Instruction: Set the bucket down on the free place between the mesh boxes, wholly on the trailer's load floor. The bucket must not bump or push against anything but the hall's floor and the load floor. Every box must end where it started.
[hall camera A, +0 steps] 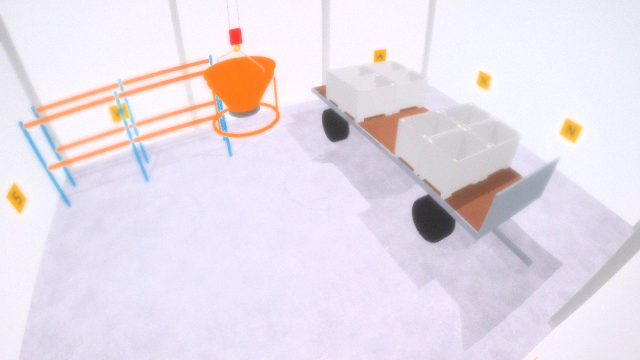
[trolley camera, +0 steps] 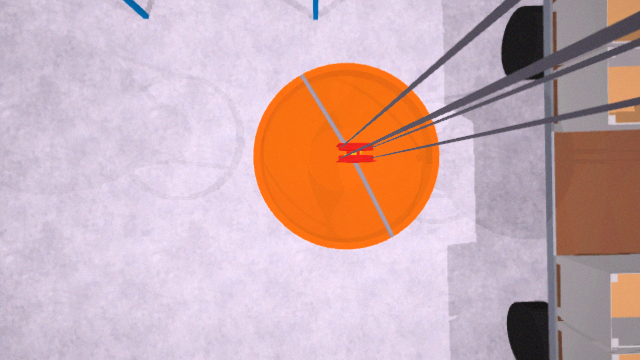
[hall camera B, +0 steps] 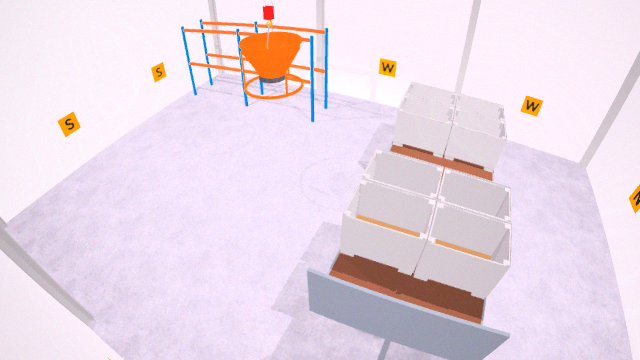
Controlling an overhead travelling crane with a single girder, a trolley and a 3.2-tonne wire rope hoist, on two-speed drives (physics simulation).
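The orange bucket (hall camera A: 240, 85) (hall camera B: 271, 55) (trolley camera: 300, 175) hangs upright above the hall floor, with its ring frame below. My hook, the gripper (hall camera A: 237, 48) (hall camera B: 269, 23), holds its bail under the red block; the block covers much of the hook in the trolley view. The bucket is beside the trailer, apart from it in the trolley view. The brown load floor (hall camera A: 382, 131) (hall camera B: 442, 162) (trolley camera: 595, 192) shows bare between two groups of grey mesh boxes, one group (hall camera A: 355, 95) (hall camera B: 425, 125) (trolley camera: 582, 75) at the far end and one (hall camera A: 425, 157) (hall camera B: 380, 250) (trolley camera: 582, 287) nearer the headboard.
A rack with blue posts (hall camera A: 45, 163) (hall camera B: 312, 80) (trolley camera: 315, 9) and orange beams stands behind the bucket in both hall views. The trailer's grey headboard (hall camera A: 522, 197) (hall camera B: 400, 320) rises at its drawbar end. Black wheels (hall camera A: 433, 218) (trolley camera: 525, 42) show at the trailer's side.
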